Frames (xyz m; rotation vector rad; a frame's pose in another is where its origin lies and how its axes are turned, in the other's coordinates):
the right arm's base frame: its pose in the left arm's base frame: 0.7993 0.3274 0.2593 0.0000 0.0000 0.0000
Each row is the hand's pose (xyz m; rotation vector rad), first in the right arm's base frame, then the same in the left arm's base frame.
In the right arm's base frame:
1: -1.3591 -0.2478 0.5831 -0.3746 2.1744 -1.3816
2: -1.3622 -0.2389 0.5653 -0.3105 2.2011 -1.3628
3: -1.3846 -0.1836 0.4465 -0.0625 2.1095 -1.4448
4: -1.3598 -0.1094 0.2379 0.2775 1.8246 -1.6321
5: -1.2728 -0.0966 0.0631 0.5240 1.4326 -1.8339
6: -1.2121 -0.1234 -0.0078 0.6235 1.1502 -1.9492
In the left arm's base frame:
1: -0.5598 0.0796 0.8424 -0.3746 2.1744 -1.3816
2: -0.5629 0.0885 0.8246 -0.3105 2.2011 -1.3628
3: -0.5853 0.1438 0.7058 -0.0625 2.1095 -1.4448
4: -0.5605 0.2180 0.4972 0.2775 1.8246 -1.6321
5: -0.4735 0.2308 0.3224 0.5240 1.4326 -1.8339
6: -0.4128 0.2040 0.2515 0.6235 1.1502 -1.9492

